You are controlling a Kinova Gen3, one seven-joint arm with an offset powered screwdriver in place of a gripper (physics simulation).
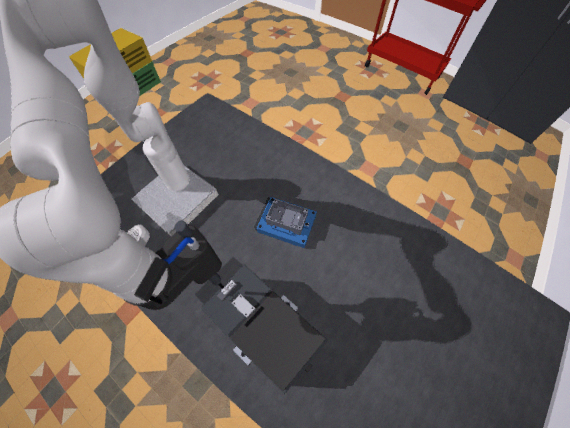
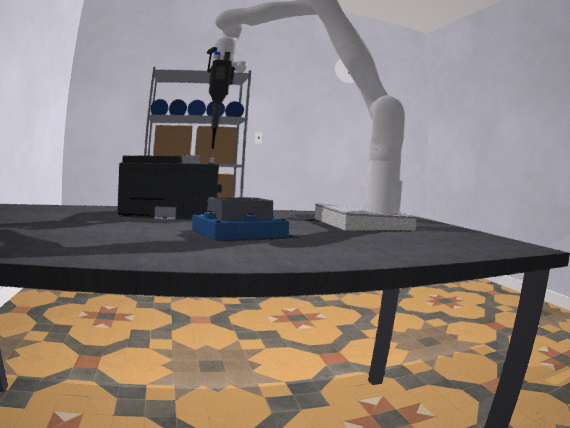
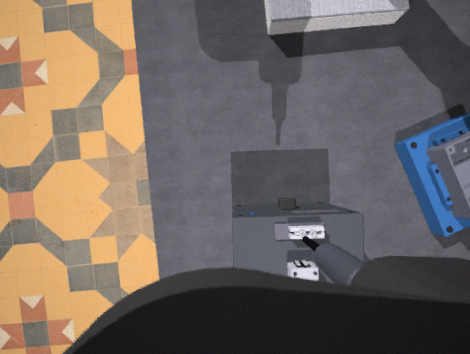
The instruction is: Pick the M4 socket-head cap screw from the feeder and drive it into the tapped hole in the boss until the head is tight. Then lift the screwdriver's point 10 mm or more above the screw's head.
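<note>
The powered screwdriver, my gripper (image 1: pixel 222 286) (image 2: pixel 213 147) (image 3: pixel 305 240), points down over the pick-up end of the dark feeder (image 1: pixel 280 340) (image 2: pixel 167 187) (image 3: pixel 260 250). Its point stands a small gap above the bright pick-up block (image 1: pixel 228 288) (image 2: pixel 212 160) (image 3: pixel 306 232). No screw shows on the point, so it looks bare. The cap screw is too small to make out on the block. The grey housing (image 1: pixel 295 220) (image 2: pixel 240 208) (image 3: pixel 445 160) sits in the blue fixture (image 1: pixel 280 231) (image 2: pixel 245 228) (image 3: pixel 420 170), apart from the feeder. The tapped boss hole cannot be made out.
The arm's pale base plate (image 1: pixel 200 205) (image 2: pixel 330 218) (image 3: pixel 340 15) is on the dark table (image 1: pixel 450 380) (image 2: pixel 350 255) (image 3: pixel 200 150). A second white block (image 1: pixel 244 305) (image 3: pixel 302 270) is on the feeder. A shelf rack (image 2: pixel 180 76) and a red cart (image 1: pixel 410 56) stand off the table.
</note>
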